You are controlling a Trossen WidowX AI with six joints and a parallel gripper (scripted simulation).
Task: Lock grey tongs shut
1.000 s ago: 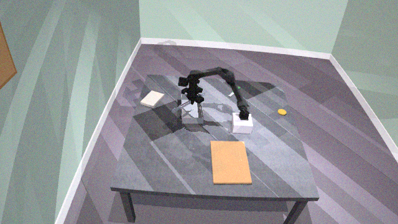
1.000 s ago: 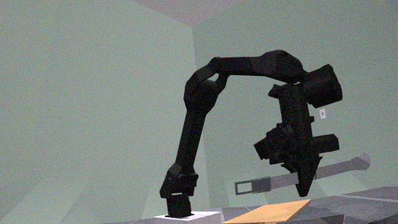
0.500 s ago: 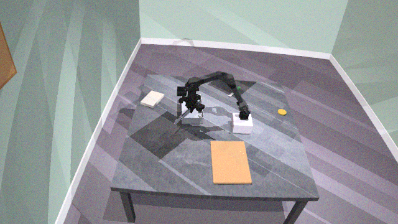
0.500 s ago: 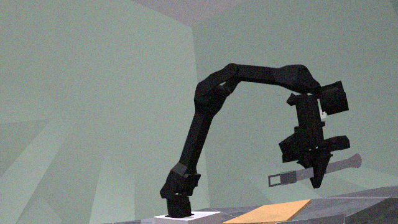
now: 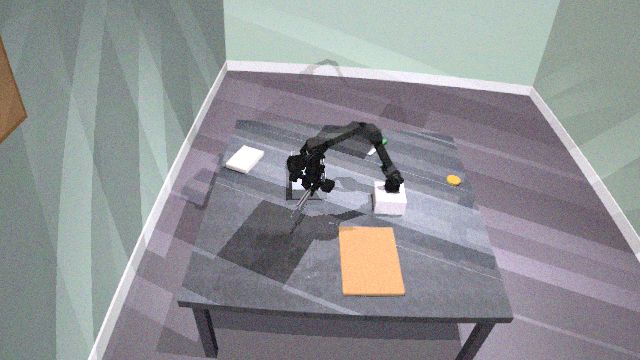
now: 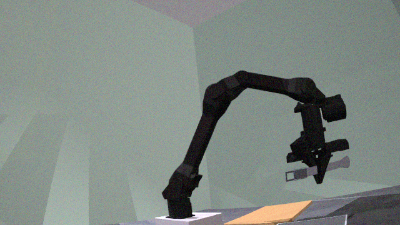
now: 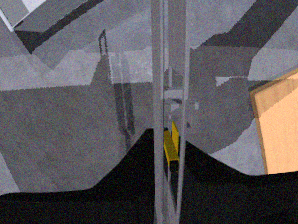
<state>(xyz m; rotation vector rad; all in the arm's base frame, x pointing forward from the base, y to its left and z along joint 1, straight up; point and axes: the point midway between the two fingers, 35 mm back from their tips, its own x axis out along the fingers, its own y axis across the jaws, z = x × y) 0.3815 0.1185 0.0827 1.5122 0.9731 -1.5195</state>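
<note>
Now: gripper tip 240 mm past the wooden board, 250 mm to the right of it and 120 mm above it. The rest, counted from my gripper tip: yellow piece (10 mm behind, 20 mm to the right, 40 mm above); then roasting tin (10 mm ahead, 270 mm to the right, 100 mm below); then flat block (330 mm ahead, 400 mm to the right, 110 mm below).
</note>
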